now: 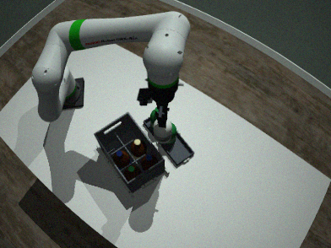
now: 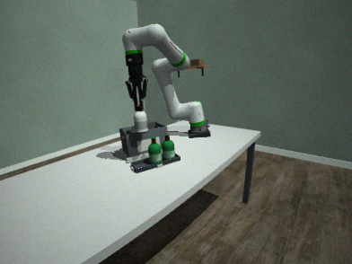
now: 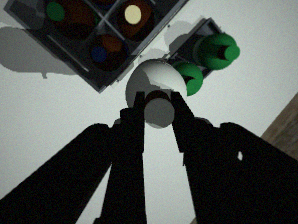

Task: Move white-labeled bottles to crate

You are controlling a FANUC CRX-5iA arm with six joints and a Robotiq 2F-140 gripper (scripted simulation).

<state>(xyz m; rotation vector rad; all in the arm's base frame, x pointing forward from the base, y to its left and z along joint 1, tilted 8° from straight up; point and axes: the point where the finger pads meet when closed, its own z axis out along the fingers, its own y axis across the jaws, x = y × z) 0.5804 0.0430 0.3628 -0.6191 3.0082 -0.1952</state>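
Now: hand 80 mm above the white-labeled bottle. Round my hand: dark tray (20 mm behind, 70 mm to the left, 330 mm below); dark crate (100 mm behind, 110 mm to the right, 260 mm below).
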